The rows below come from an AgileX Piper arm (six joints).
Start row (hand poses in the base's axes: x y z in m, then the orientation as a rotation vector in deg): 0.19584, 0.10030, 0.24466, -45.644, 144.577, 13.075
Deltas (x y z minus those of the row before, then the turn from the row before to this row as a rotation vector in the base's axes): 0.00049, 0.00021, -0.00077, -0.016, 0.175, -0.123; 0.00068, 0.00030, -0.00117, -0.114, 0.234, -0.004; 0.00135, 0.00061, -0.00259, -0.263, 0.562, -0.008; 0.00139, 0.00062, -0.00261, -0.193, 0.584, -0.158; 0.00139, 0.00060, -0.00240, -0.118, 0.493, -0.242; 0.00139, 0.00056, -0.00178, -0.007, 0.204, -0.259; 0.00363, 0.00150, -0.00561, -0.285, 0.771, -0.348; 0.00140, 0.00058, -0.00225, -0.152, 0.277, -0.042; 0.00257, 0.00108, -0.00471, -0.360, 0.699, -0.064; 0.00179, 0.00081, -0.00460, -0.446, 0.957, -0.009; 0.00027, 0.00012, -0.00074, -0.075, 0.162, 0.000; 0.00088, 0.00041, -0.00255, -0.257, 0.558, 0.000; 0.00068, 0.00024, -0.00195, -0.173, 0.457, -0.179; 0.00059, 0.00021, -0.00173, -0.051, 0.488, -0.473; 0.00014, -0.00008, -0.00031, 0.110, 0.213, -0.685
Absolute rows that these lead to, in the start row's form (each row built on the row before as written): 0.19633, 0.10051, 0.24389, -45.506, 144.788, 13.093; 0.19701, 0.10081, 0.24272, -45.563, 145.043, 13.055; 0.19836, 0.10142, 0.24013, -45.698, 145.652, 12.978; 0.19975, 0.10204, 0.23752, -45.614, 146.311, 12.950; 0.20114, 0.10264, 0.23512, -45.384, 146.891, 12.948; 0.20253, 0.10320, 0.23334, -45.066, 147.172, 12.950; 0.20616, 0.10470, 0.22773, -44.777, 148.098, 12.826; 0.20756, 0.10528, 0.22548, -44.799, 148.418, 12.743; 0.21013, 0.10636, 0.22077, -44.899, 149.204, 12.575; 0.21192, 0.10717, 0.21617, -45.123, 150.240, 12.425; 0.21219, 0.10729, 0.21543, -45.163, 150.415, 12.401; 0.21307, 0.10770, 0.21288, -45.299, 151.016, 12.318; 0.21375, 0.10794, 0.21093, -45.159, 151.558, 12.250; 0.21434, 0.10815, 0.20920, -44.586, 152.190, 12.276; 0.21448, 0.10807, 0.20889, -43.649, 152.582, 12.336
